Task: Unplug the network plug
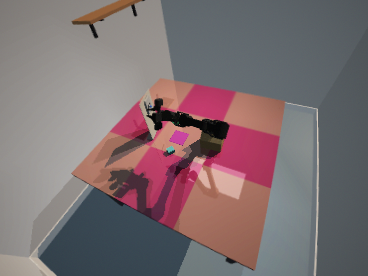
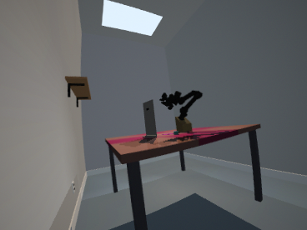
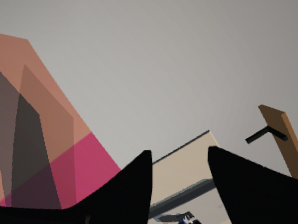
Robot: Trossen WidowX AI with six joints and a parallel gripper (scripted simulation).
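Now: the grey network plug 120 mm to the right of my gripper tip, 60 mm ahead of it and 50 mm below it. From my gripper tip the other things lie so: pale panel: 170 mm below, 120 mm to the right, 80 mm ahead.
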